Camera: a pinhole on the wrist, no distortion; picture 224 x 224 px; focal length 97.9 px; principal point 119.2 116.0 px. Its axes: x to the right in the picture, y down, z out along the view. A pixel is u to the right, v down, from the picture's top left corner.
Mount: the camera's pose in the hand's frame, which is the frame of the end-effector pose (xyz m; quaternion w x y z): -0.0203 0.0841 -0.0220 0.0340 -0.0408 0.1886 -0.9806
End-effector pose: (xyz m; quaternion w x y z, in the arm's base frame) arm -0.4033 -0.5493 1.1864 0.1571 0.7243 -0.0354 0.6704
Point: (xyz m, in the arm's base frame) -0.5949 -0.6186 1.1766
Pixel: behind the camera
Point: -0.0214 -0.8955 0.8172
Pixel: 212.7 48.6
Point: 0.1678 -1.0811 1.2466
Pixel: 114.7 24.7
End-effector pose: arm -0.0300 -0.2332 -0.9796 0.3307 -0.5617 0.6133 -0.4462
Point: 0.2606 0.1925 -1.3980
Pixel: outside the picture
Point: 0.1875 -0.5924 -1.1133
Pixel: 35.6 95.5
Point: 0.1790 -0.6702 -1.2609
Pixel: 19.4 55.7
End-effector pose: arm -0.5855 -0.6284 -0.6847 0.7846 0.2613 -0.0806 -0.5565
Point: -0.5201 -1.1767 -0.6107
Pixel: outside the picture
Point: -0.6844 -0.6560 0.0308
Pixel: 143.7 39.7
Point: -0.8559 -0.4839 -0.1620
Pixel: 188.4 73.9
